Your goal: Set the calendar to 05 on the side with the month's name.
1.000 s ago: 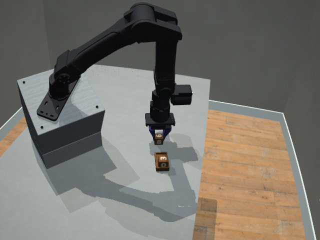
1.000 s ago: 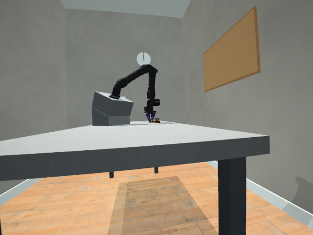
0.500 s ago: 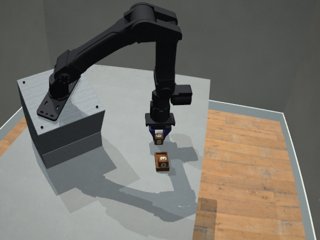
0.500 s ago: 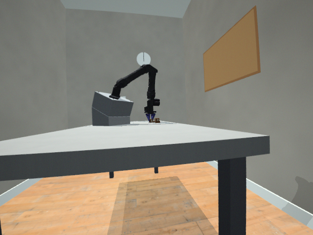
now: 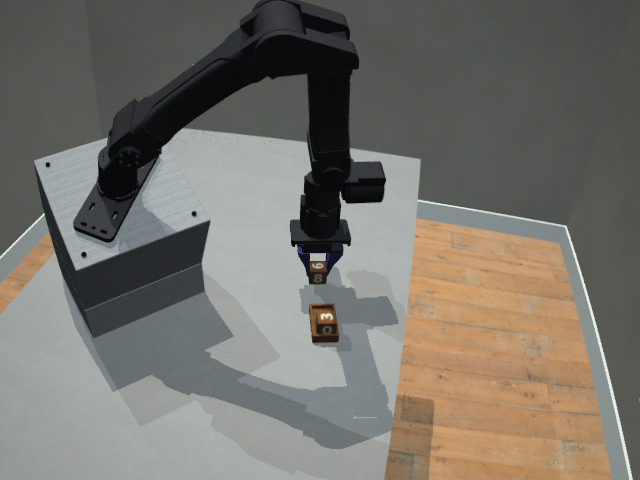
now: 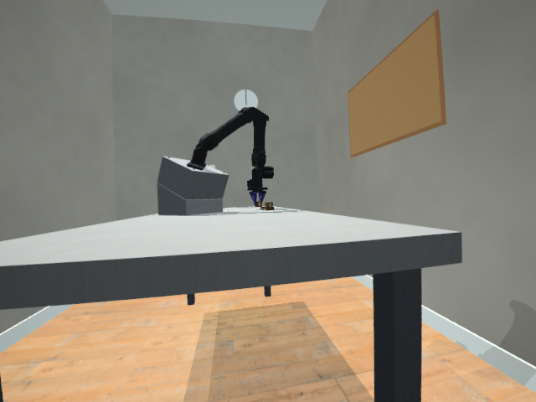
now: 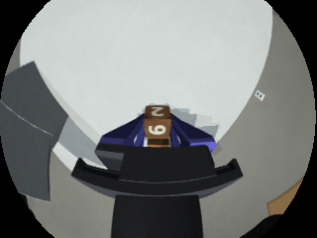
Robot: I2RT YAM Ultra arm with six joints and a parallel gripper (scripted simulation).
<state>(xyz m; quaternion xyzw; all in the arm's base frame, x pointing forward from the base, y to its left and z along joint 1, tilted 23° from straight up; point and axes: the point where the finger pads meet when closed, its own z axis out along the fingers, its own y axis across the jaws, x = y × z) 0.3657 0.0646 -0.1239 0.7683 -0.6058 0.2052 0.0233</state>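
Right now my hand is 30 mm short of the brown wooden cube, 130 mm to the left of it and 10 mm above it. From my hand the other things lie so: brown tray 20 mm ahead, 110 mm to the right, 20 mm below.
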